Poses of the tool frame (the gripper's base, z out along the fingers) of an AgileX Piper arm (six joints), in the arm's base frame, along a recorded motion.
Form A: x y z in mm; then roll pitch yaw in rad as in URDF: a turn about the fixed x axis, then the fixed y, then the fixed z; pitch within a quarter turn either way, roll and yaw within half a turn.
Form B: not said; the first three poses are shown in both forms.
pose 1, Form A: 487, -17, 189, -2.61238, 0.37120, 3.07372
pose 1, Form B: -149.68, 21.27, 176.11, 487, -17, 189
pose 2, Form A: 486, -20, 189, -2.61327, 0.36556, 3.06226
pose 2, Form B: -149.73, 20.95, 175.45, 486, -20, 189
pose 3, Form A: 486, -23, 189, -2.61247, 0.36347, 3.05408
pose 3, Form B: -149.68, 20.83, 174.99, 486, -23, 189
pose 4, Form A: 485, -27, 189, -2.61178, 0.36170, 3.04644
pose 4, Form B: -149.64, 20.72, 174.55, 485, -27, 189
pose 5, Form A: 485, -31, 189, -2.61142, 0.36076, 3.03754
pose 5, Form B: -149.62, 20.67, 174.04, 485, -31, 189
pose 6, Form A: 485, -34, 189, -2.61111, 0.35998, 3.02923
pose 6, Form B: -149.61, 20.63, 173.56, 485, -34, 189
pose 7, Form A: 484, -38, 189, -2.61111, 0.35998, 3.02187
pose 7, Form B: -149.61, 20.63, 173.14, 484, -38, 189
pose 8, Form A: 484, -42, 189, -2.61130, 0.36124, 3.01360
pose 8, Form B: -149.62, 20.70, 172.67, 484, -42, 189
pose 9, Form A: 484, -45, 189, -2.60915, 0.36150, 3.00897
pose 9, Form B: -149.49, 20.71, 172.40, 484, -45, 189
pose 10, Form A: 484, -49, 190, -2.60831, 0.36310, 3.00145
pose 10, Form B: -149.45, 20.80, 171.97, 484, -49, 190
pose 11, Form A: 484, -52, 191, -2.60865, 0.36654, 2.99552
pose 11, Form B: -149.46, 21.00, 171.63, 484, -52, 191
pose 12, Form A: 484, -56, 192, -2.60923, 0.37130, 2.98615
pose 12, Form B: -149.50, 21.27, 171.09, 484, -56, 192
